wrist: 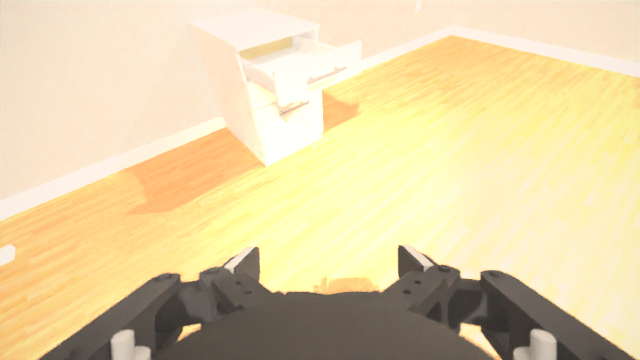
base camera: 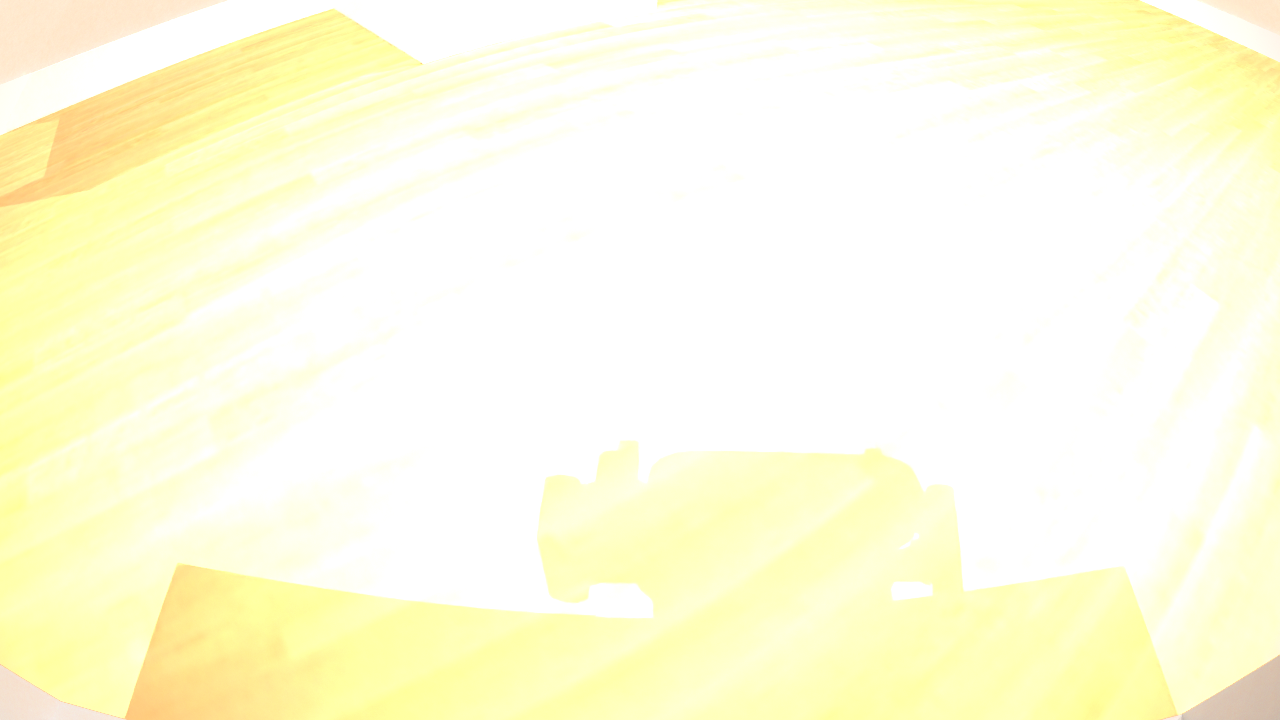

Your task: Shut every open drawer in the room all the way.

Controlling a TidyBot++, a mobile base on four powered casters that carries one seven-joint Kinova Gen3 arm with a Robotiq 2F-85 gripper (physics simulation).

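Places are measured from the arm's base along level axes (x left, y back, z up), in metres.
Pixels of known places: gripper, between the fingertips: (wrist: 328, 261).
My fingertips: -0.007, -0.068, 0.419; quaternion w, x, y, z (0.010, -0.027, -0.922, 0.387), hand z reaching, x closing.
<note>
Ahead of a thing's pixels: the offset from my fingertips to its top centre, as dx, dy, dz. "spot": to the spot under its first point. Level surfaces: height alone.
A white cabinet (wrist: 227, 85) (base camera: 465, 26) stands against the wall, upper left of centre in the wrist view, with its washed-out base at the top of the base view. Its top drawer {spot: -0.120, -0.954, -0.229} (wrist: 342, 59) is pulled far out, with its inside showing and a bar handle {spot: -0.054, -0.862, -0.250} (wrist: 327, 75) on its front. A lower drawer (wrist: 305, 122) with a handle looks flush with the cabinet; the top drawer partly hides it. My gripper (wrist: 328, 261) is open, with nothing between its fingers, and is well apart from the cabinet. It does not show in the base view.
Wooden floor {dz -0.815} (wrist: 400, 175) (base camera: 223, 358) lies between my gripper and the cabinet. A white skirting board (wrist: 165, 148) runs along the wall behind the cabinet to a room corner at the upper right. The end of a white piece (wrist: 7, 254) shows at the left edge. Robot shadows cross the floor.
</note>
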